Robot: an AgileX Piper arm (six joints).
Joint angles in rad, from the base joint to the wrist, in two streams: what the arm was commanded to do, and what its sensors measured. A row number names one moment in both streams.
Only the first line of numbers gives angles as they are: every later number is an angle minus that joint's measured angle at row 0.
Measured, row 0: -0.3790, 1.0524, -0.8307, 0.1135, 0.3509, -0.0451
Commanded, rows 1 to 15: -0.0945, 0.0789, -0.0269, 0.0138, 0.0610, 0.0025; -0.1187, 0.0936, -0.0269, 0.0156, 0.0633, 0.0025; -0.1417, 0.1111, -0.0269, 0.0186, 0.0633, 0.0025; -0.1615, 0.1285, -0.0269, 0.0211, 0.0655, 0.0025; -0.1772, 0.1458, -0.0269, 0.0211, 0.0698, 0.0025; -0.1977, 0.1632, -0.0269, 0.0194, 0.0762, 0.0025; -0.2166, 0.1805, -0.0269, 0.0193, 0.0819, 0.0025; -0.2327, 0.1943, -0.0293, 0.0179, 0.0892, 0.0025; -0.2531, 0.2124, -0.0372, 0.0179, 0.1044, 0.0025; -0.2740, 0.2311, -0.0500, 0.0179, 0.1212, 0.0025; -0.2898, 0.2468, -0.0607, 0.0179, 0.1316, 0.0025; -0.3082, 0.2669, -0.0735, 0.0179, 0.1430, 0.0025; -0.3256, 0.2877, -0.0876, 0.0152, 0.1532, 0.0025; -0.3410, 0.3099, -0.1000, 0.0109, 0.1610, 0.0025; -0.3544, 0.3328, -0.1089, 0.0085, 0.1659, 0.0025
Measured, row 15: -0.2999, 0.2621, -0.0666, 0.0155, 0.1392, 0.0018
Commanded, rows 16 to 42: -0.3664, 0.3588, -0.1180, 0.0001, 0.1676, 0.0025; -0.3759, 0.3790, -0.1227, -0.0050, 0.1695, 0.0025; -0.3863, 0.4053, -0.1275, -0.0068, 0.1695, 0.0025; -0.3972, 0.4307, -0.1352, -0.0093, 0.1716, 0.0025; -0.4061, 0.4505, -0.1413, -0.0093, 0.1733, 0.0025; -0.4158, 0.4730, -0.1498, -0.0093, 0.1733, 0.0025; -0.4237, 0.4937, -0.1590, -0.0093, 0.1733, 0.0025; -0.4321, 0.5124, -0.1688, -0.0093, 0.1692, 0.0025; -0.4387, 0.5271, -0.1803, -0.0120, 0.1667, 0.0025; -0.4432, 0.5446, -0.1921, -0.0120, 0.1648, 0.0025; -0.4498, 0.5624, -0.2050, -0.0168, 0.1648, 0.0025; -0.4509, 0.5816, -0.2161, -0.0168, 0.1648, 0.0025; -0.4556, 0.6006, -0.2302, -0.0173, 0.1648, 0.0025; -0.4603, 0.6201, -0.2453, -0.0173, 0.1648, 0.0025; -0.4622, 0.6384, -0.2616, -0.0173, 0.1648, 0.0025; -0.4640, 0.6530, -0.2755, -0.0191, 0.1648, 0.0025; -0.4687, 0.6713, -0.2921, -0.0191, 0.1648, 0.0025; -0.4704, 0.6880, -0.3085, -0.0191, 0.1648, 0.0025; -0.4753, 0.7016, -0.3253, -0.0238, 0.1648, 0.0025; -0.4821, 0.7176, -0.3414, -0.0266, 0.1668, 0.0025; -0.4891, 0.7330, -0.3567, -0.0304, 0.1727, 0.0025; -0.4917, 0.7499, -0.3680, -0.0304, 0.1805, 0.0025; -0.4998, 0.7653, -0.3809, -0.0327, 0.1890, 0.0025; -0.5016, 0.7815, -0.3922, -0.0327, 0.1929, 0.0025; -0.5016, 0.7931, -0.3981, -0.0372, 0.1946, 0.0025; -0.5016, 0.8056, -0.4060, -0.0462, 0.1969, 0.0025; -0.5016, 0.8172, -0.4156, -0.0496, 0.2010, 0.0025
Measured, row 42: -0.4939, 0.7736, -0.3843, -0.0213, 0.1826, 0.0038
